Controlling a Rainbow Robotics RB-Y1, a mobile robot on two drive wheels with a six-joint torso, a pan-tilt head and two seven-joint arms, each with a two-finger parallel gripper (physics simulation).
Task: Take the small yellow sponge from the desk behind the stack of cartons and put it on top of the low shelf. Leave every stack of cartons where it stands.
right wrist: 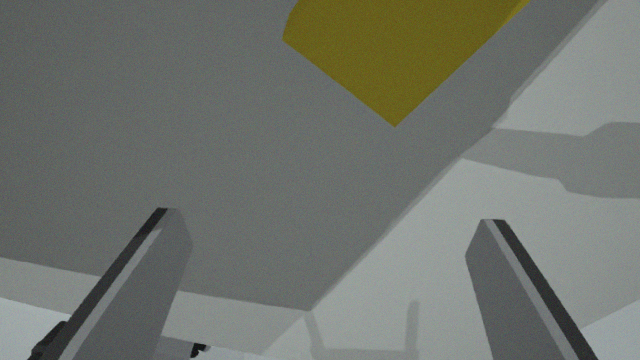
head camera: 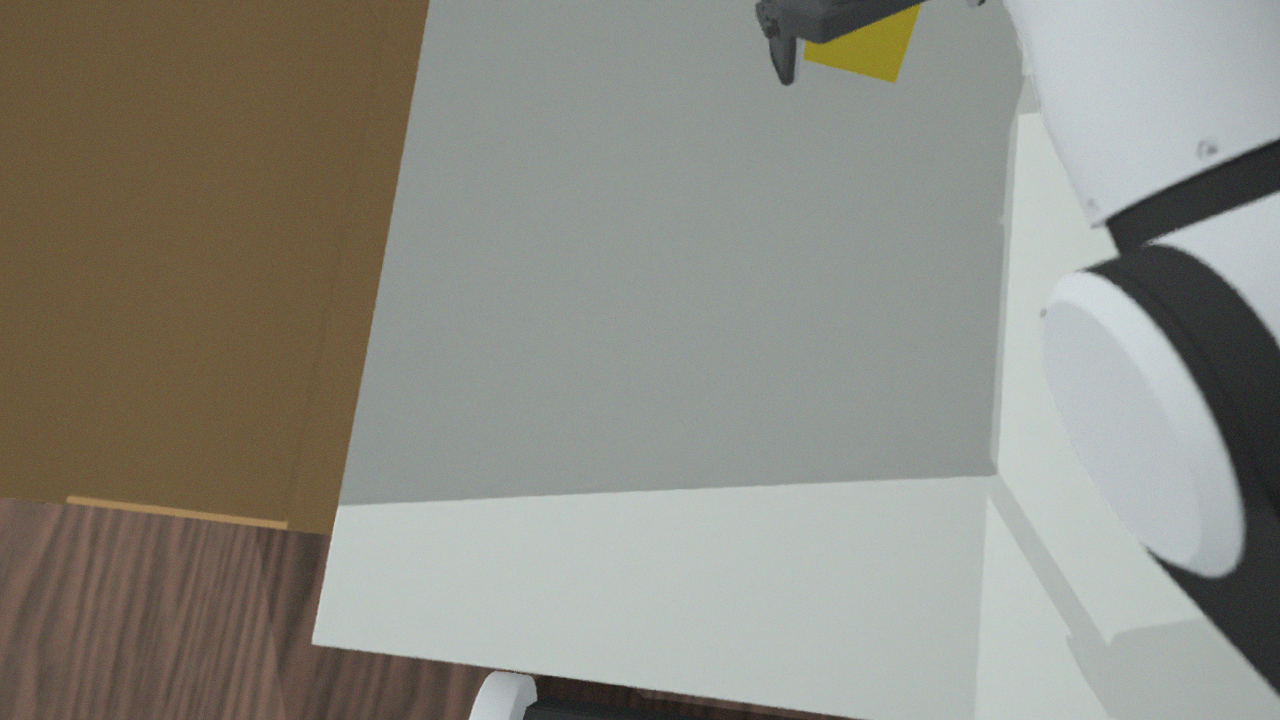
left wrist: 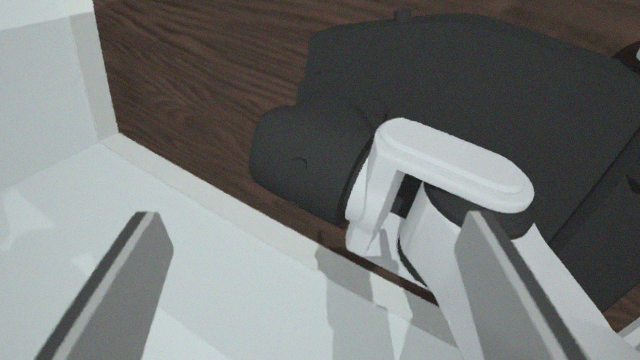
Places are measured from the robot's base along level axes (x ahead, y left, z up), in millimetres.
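Where they show: left gripper, between the fingertips: (left wrist: pixel 312 231); right gripper, between the fingertips: (right wrist: pixel 327 233) (head camera: pixel 876 31).
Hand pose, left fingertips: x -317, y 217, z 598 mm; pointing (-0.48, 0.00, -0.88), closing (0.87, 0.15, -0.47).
Note:
Each offset is from my left fingertips to the top centre of the thing. "spot": to the spot under its first point. Level surfaces: height alone.
The yellow sponge {spot: dx +889, dy -252, dz +142 mm} (head camera: pixel 861 57) (right wrist: pixel 400 55) lies on the pale desk {dz +123 mm} (head camera: pixel 671 268) (right wrist: pixel 225 150), partly hidden by my right gripper in the head view and cut off by the top edge in the right wrist view. My right gripper (right wrist: pixel 327 233) is open and empty above the desk; the sponge shows beyond its fingertips, not between them. My left gripper (left wrist: pixel 312 231) is open and empty over the edge of a pale surface. A brown carton surface (head camera: pixel 179 223) fills the left of the head view; how many cartons are stacked cannot be told. The low shelf cannot be made out.
Dark wood floor {dz -598 mm} (head camera: pixel 134 608) (left wrist: pixel 175 100) shows past the desk edge. The robot's dark base (left wrist: pixel 450 75) and a white body part {spot: dx +43, dy -116, dz -294 mm} (left wrist: pixel 455 160) lie beyond the left fingers. The right arm (head camera: pixel 1154 429) covers the right side of the head view. Shadow covers much of the desk.

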